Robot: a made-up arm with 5 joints.
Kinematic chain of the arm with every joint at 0, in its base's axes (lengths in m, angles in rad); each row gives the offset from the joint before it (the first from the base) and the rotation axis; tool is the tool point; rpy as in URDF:
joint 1: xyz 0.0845 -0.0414 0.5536 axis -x
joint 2: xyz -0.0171 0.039 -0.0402 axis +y
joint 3: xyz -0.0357 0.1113 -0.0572 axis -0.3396 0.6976 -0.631
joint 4: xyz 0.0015 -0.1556 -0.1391 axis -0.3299 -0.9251 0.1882
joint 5: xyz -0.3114 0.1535 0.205 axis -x
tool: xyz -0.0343 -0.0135 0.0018 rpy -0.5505 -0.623 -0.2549
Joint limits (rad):
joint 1: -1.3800..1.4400
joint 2: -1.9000..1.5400
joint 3: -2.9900..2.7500
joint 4: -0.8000..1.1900
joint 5: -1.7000..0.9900
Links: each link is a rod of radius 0.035 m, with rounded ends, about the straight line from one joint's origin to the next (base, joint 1, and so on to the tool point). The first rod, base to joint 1, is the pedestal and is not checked.
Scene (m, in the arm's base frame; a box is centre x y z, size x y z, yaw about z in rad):
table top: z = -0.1
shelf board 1: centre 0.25 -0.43 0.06 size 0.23 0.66 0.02 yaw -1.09
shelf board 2: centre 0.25 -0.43 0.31 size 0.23 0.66 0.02 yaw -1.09
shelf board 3: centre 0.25 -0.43 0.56 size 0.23 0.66 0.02 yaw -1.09
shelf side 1: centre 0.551 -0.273 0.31 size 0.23 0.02 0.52 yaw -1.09
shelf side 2: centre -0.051 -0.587 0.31 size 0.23 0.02 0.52 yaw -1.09
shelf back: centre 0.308 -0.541 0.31 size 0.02 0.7 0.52 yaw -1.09
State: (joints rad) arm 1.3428 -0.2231 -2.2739 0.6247 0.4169
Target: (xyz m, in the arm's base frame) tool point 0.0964 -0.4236 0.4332
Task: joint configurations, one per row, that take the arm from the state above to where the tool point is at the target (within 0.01 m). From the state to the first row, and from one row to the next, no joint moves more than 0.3 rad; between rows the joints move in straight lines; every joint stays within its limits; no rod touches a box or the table.
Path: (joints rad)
1: 1.0623 -0.1701 -2.3392 0.4192 0.4106
2: 0.7818 -0.1170 -2.4045 0.2138 0.4044
3: 0.5013 -0.0640 -2.4698 0.0083 0.3981
4: 0.5548 0.0264 -2.2299 -0.2504 0.4028
5: 0.6083 0.1169 -1.9901 -0.5090 0.4075
6: 0.8217 0.0896 -1.9995 -0.3464 0.4128
7: 1.0350 0.0624 -2.0089 -0.1838 0.4181
8: 1.2484 0.0351 -2.0184 -0.0212 0.4234

